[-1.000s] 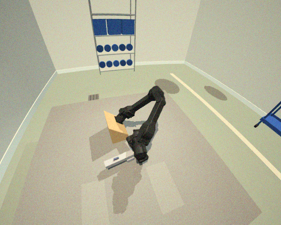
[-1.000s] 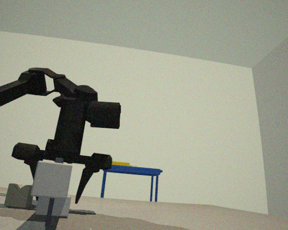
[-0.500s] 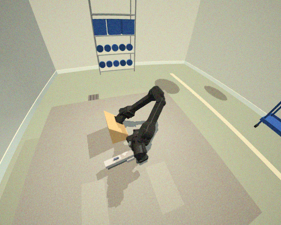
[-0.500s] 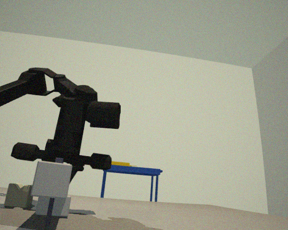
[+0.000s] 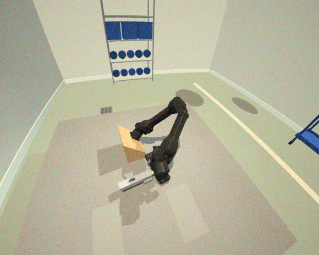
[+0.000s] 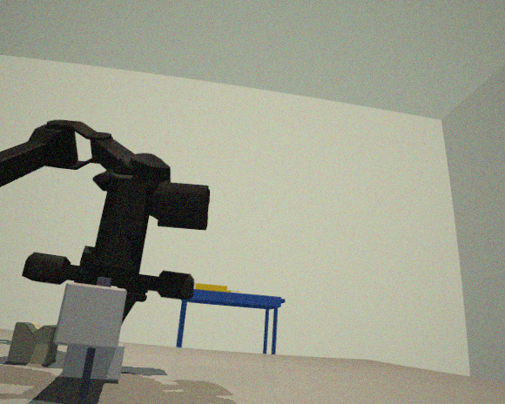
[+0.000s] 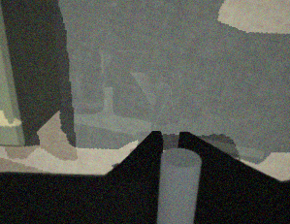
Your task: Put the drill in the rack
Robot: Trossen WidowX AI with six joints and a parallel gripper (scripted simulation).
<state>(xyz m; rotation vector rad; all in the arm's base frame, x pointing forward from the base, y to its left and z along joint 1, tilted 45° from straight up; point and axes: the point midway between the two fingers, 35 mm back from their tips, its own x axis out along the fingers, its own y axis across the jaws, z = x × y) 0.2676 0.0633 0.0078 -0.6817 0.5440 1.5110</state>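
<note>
Right now the rack block is 80 mm behind my gripper tip and 40 mm to the left of it. Also, from my gripper tip: housing: 120 mm to the right, 30 mm above, 10 mm ahead; drill: 150 mm to the right, 40 mm above, 10 mm ahead.
</note>
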